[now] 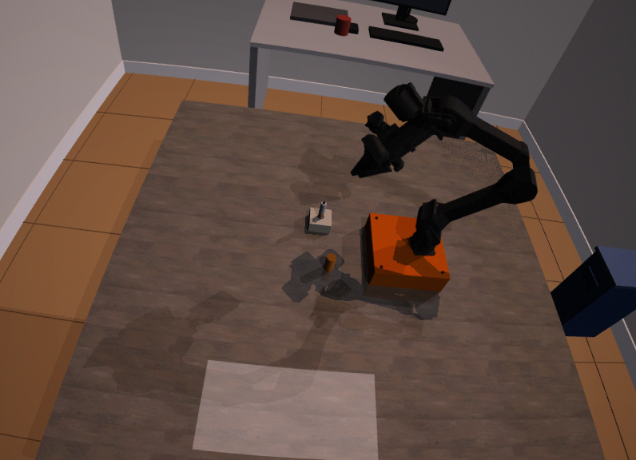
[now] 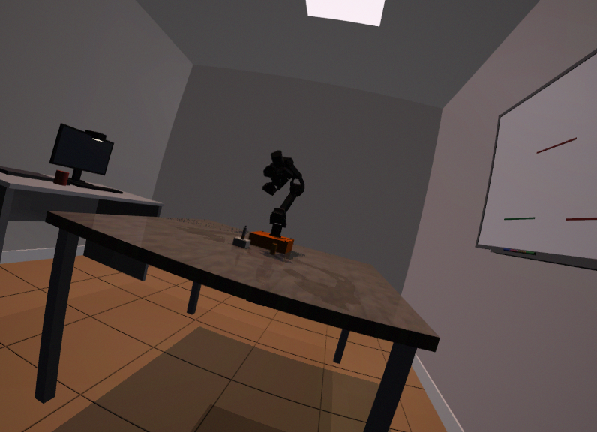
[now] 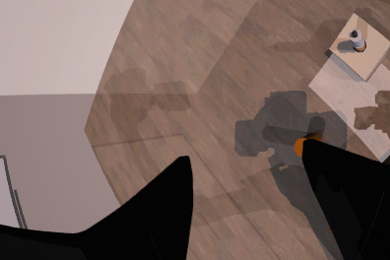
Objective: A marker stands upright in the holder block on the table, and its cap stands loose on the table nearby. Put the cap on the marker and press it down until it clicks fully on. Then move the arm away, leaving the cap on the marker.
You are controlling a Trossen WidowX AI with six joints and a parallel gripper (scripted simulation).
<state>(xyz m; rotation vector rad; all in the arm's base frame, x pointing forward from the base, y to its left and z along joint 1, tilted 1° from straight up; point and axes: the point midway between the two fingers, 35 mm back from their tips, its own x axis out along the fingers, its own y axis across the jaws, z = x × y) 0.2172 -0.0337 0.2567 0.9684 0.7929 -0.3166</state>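
Now: gripper tip 27 cm above the orange cap, 6 cm to the right of it and 2 cm short of it. The rest, counted from my gripper tip: marker (22 cm below, 9 cm to the right, 3 cm ahead); then holder block (28 cm below, 9 cm to the right, 3 cm ahead).
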